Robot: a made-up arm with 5 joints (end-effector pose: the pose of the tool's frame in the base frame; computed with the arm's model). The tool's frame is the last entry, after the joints. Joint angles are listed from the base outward.
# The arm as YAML. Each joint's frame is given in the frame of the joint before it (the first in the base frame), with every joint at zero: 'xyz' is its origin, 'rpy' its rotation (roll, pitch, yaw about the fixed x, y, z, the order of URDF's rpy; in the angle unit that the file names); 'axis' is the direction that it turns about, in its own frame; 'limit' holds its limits. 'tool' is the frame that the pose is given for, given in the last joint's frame.
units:
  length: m
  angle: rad
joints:
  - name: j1
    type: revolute
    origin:
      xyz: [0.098, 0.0, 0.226]
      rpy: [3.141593, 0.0, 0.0]
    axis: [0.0, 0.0, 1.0]
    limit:
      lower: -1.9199
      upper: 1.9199
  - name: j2
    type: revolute
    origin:
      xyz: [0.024, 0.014, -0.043]
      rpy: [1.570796, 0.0, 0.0]
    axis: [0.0, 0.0, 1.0]
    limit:
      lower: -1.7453
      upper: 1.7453
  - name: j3
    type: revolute
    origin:
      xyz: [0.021, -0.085, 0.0]
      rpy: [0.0, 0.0, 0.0]
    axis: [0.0, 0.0, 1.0]
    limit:
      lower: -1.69
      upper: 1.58
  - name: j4
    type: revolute
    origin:
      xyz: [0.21, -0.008, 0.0]
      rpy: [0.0, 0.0, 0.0]
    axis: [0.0, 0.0, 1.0]
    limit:
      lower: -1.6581
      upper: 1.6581
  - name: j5
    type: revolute
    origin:
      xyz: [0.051, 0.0, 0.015]
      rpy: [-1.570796, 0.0, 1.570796]
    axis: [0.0, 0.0, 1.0]
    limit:
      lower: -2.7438
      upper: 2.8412
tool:
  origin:
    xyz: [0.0, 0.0, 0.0]
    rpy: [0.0, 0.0, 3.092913]
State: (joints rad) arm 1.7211 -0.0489 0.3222 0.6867 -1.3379
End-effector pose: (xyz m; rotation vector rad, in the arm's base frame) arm 0.0579 -0.2715 0.2642 -0.1557 -0.9219 -2.9653
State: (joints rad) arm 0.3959 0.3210 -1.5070 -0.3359 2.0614
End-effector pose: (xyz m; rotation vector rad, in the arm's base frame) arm 0.2318 -0.0549 0.5916 -2.9010 -1.1135 0.0550
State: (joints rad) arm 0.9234 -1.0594 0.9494 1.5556 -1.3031
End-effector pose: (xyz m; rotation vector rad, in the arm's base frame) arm 0.2040 -0.1385 0.3093 0.0333 -0.1533 -2.2716
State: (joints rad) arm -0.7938 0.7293 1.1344 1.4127 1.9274
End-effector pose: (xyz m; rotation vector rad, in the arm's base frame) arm 0.0922 -0.0044 0.1219 1.1152 1.8501 1.8353
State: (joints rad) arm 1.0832 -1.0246 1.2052 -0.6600 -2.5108
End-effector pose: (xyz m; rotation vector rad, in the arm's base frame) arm 0.1999 -0.1900 0.3248 -1.6725 1.8385 1.4620
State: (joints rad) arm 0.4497 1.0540 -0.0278 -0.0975 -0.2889
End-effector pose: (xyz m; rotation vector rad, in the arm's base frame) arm 0.3276 -0.1097 0.0764 -0.0369 -0.6575 -0.7595
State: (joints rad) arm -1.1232 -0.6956 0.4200 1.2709 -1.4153
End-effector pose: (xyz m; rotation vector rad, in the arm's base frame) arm 0.1894 0.1927 0.3698 0.5562 -0.1582 -0.3313
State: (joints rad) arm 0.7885 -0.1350 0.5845 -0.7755 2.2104
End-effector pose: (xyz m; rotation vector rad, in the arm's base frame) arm 0.2921 -0.1939 0.2883 -1.9989 -0.1919 0.9134
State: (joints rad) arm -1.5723 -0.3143 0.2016 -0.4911 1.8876
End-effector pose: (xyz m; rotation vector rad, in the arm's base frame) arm 0.0966 0.2674 0.4169 0.3557 2.6523 -1.3923
